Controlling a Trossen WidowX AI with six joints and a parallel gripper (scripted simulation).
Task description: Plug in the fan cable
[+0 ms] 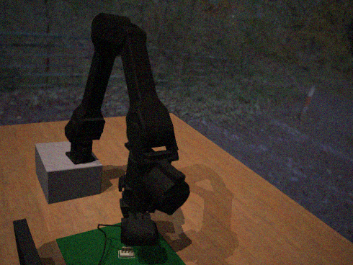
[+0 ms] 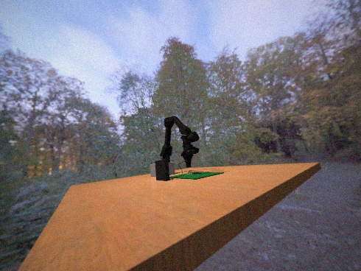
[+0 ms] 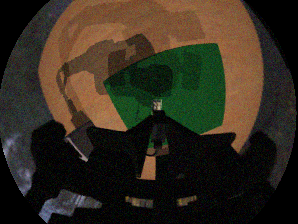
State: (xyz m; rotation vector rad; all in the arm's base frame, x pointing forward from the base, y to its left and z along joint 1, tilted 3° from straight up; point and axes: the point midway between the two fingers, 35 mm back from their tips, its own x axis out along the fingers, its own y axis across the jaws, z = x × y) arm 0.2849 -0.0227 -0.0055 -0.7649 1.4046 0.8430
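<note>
The four-pin fan header lies 6 cm below my gripper tip. The rest, counted from my gripper tip: fan body (4 cm behind, 21 cm to the right, 1 cm below); fan plug (1 cm to the right, 1 cm above); green board (5 cm ahead, 2 cm to the right, 8 cm below).
</note>
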